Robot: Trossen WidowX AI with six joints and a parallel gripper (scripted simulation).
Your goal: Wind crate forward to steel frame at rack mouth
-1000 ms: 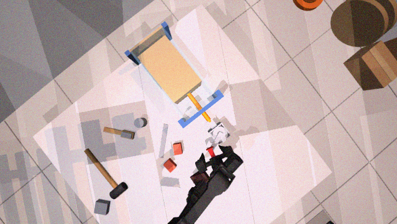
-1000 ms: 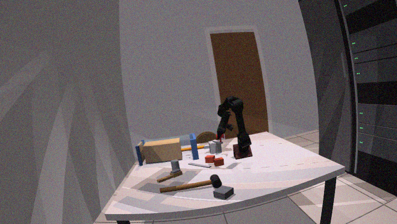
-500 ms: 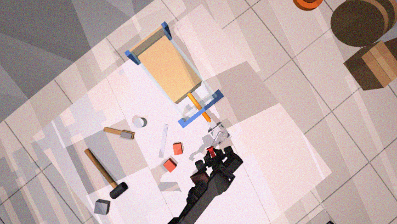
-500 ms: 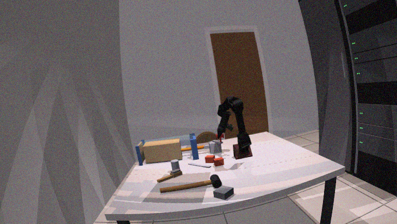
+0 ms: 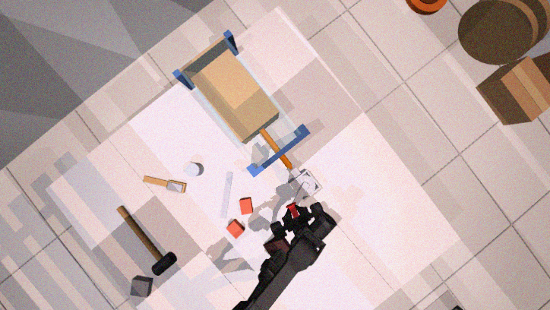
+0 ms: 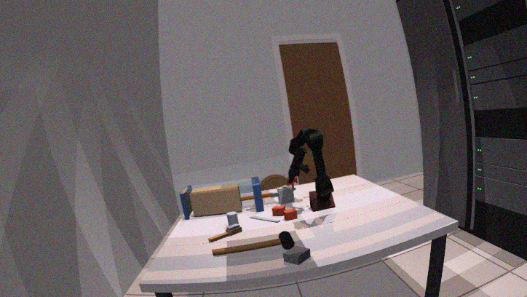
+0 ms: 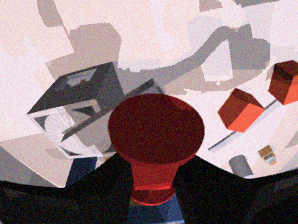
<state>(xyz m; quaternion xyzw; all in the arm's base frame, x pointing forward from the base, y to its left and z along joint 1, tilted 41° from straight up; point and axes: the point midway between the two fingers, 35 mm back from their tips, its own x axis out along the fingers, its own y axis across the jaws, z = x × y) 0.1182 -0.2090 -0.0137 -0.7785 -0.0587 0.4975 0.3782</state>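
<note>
My gripper tip is 100 mm to the left of the grey winch and 100 mm above it. Round my gripper tip: red knob 10 mm behind; then blue steel frame 180 mm ahead, 100 mm to the right, 30 mm below; then grey crank bar 30 mm to the right, 30 mm below.
</note>
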